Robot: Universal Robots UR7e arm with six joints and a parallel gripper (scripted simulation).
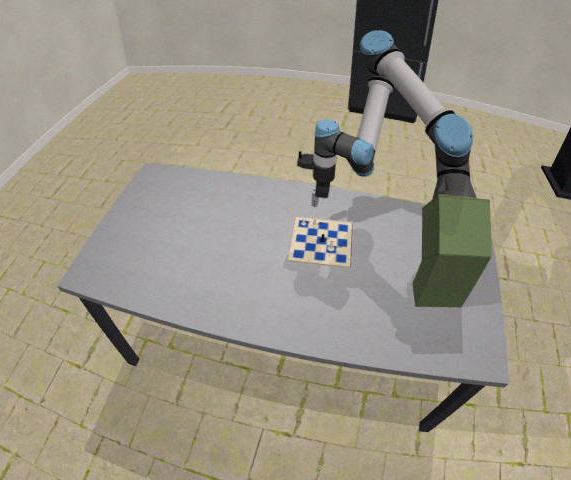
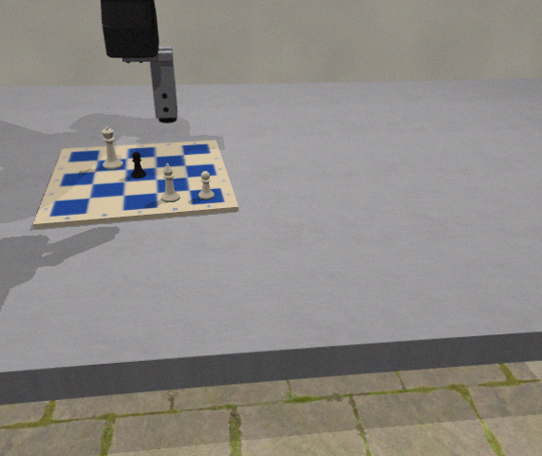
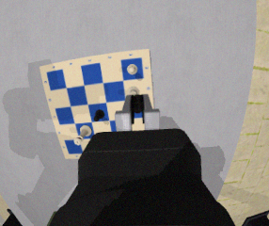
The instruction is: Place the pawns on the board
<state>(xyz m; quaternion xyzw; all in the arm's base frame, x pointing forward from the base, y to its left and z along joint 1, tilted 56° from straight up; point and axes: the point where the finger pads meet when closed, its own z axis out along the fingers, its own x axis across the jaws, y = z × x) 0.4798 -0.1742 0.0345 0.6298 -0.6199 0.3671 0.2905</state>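
The cream chessboard is 40 mm behind my hand, 80 mm to the left of it and 120 mm below it. Round my hand: white bishop 10 mm to the left, 100 mm below; then white queen 80 mm behind, 120 mm to the left, 90 mm below; then white pawn 40 mm ahead, 10 mm to the left, 110 mm below.
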